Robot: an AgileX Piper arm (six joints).
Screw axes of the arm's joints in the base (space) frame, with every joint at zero. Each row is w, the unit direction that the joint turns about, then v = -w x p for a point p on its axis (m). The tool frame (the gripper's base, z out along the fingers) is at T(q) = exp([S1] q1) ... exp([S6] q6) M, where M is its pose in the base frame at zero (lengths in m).
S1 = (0, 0, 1, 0, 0, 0)
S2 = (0, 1, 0, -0.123, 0, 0)
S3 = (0, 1, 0, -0.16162, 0, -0.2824)
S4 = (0.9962, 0, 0.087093, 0, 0.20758, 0)
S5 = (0, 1, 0, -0.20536, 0, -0.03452)
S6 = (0.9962, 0, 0.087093, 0, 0.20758, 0)
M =
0.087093 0 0.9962 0.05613
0 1 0 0
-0.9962 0 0.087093 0.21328
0 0 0 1
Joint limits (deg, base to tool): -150..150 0..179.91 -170..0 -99.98..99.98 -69.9..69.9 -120..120
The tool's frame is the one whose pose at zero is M.
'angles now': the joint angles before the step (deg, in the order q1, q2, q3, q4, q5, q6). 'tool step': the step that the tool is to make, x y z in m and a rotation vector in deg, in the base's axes. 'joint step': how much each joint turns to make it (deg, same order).
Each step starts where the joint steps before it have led.
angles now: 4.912, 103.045, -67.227, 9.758, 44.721, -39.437
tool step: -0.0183, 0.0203, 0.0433, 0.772, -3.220, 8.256
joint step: 3.243, -6.716, -1.079, 1.542, 5.283, -5.097
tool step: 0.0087, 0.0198, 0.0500, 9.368, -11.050, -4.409
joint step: 1.952, -3.299, -5.196, 6.878, -4.707, 3.345
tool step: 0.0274, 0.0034, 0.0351, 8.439, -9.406, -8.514
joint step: -0.255, 1.774, -7.334, 3.091, -7.150, 6.867
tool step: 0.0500, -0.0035, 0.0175, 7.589, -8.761, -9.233
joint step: -1.102, 7.445, -10.643, 0.587, -8.902, 7.775
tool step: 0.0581, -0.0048, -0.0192, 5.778, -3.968, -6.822
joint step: -1.195, 11.485, -10.994, 0.068, -6.751, 6.276
